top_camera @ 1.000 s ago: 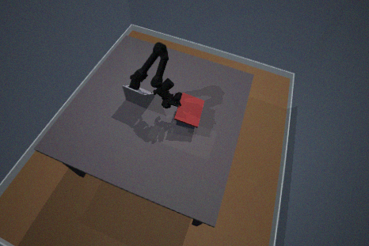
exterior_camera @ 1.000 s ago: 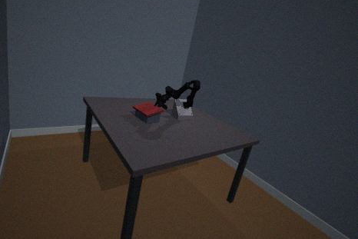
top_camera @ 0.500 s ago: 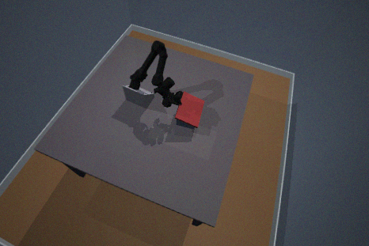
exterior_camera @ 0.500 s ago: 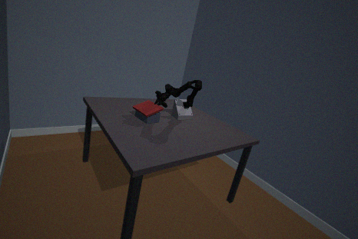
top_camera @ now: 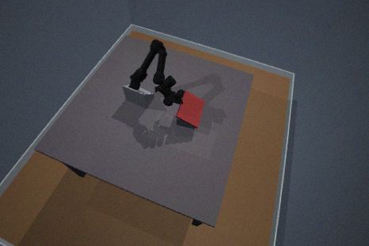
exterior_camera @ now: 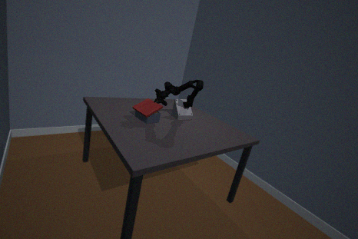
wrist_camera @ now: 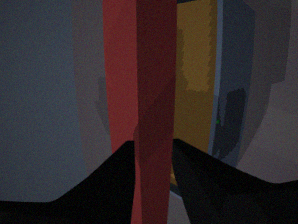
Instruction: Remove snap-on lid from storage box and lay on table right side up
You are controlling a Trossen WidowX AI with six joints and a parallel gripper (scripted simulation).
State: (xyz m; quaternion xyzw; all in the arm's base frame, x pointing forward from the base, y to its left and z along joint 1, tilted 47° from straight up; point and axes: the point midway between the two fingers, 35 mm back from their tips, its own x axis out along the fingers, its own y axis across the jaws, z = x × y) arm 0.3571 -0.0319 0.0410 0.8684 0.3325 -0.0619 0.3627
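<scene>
Now: the red lid 70 mm ahead of my gripper tip, 10 mm to the left of it and 30 mm below it. From my gripper tip the other things lie so: grey storage box: 60 mm ahead, 10 mm to the left, 100 mm below.
</scene>
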